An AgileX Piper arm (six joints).
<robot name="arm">
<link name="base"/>
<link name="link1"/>
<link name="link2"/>
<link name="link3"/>
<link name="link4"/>
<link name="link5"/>
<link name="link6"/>
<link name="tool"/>
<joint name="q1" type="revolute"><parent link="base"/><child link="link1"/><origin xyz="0 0 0.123"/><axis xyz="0 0 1"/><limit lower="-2.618" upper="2.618"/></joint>
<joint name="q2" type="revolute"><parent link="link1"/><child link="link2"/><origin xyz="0 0 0" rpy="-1.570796 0 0"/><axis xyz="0 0 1"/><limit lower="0" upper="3.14"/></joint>
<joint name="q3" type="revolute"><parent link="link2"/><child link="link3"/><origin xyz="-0.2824 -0.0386 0"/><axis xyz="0 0 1"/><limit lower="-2.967" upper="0"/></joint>
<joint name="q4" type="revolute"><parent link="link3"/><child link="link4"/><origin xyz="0.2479 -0.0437 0" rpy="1.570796 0 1.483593"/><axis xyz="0 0 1"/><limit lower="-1.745" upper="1.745"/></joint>
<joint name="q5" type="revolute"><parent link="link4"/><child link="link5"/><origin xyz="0 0 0" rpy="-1.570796 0 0"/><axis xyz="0 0 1"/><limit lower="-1.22" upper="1.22"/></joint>
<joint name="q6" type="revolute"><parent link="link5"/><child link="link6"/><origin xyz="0 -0.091 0" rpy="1.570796 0 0"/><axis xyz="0 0 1"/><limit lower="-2.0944" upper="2.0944"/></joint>
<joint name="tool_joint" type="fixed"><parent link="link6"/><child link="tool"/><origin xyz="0 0 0"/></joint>
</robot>
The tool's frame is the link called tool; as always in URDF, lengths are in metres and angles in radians.
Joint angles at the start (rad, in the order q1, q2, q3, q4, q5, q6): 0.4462, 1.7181, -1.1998, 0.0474, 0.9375, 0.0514
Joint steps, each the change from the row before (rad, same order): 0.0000, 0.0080, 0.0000, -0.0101, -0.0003, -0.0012; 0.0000, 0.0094, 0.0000, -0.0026, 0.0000, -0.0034; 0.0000, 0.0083, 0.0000, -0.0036, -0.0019, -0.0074; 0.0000, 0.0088, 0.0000, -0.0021, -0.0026, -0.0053; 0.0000, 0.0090, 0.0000, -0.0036, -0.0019, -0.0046; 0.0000, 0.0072, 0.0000, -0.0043, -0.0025, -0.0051; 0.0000, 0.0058, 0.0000, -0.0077, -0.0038, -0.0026; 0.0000, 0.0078, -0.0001, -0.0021, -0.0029, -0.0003; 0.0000, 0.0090, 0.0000, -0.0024, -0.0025, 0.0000; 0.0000, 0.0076, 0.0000, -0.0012, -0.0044, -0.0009; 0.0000, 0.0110, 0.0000, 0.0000, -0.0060, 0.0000; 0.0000, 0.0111, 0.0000, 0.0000, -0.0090, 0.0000; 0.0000, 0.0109, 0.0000, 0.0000, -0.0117, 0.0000; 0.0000, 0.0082, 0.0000, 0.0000, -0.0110, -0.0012; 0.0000, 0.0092, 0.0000, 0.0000, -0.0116, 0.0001; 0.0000, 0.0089, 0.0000, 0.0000, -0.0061, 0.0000
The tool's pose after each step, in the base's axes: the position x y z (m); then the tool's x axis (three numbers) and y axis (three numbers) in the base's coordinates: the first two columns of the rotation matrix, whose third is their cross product. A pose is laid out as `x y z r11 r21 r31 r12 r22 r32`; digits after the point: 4 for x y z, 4 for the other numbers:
0.3017 0.1473 0.2200 -0.9142 -0.3573 -0.1910 -0.3715 0.9274 0.0434
0.3026 0.1476 0.2169 -0.9140 -0.3626 -0.1821 -0.3754 0.9260 0.0398
0.3035 0.1477 0.2141 -0.9114 -0.3719 -0.1763 -0.3834 0.9229 0.0349
0.3045 0.1480 0.2112 -0.9098 -0.3783 -0.1704 -0.3888 0.9208 0.0317
0.3055 0.1482 0.2081 -0.9083 -0.3850 -0.1637 -0.3943 0.9186 0.0274
0.3064 0.1483 0.2057 -0.9059 -0.3923 -0.1594 -0.4006 0.9160 0.0226
0.3073 0.1481 0.2038 -0.9033 -0.3990 -0.1577 -0.4062 0.9136 0.0153
0.3082 0.1484 0.2012 -0.9033 -0.4007 -0.1530 -0.4073 0.9132 0.0132
0.3091 0.1486 0.1981 -0.9036 -0.4025 -0.1466 -0.4083 0.9128 0.0109
0.3100 0.1489 0.1956 -0.9034 -0.4041 -0.1435 -0.4096 0.9122 0.0097
0.3112 0.1495 0.1919 -0.9040 -0.4044 -0.1386 -0.4095 0.9122 0.0095
0.3126 0.1502 0.1881 -0.9043 -0.4045 -0.1365 -0.4095 0.9123 0.0094
0.3142 0.1509 0.1845 -0.9042 -0.4044 -0.1373 -0.4094 0.9123 0.0094
0.3155 0.1515 0.1818 -0.9034 -0.4052 -0.1401 -0.4104 0.9118 0.0093
0.3170 0.1522 0.1787 -0.9032 -0.4049 -0.1424 -0.4103 0.9119 0.0093
0.3179 0.1527 0.1756 -0.9036 -0.4051 -0.1397 -0.4102 0.9119 0.0092

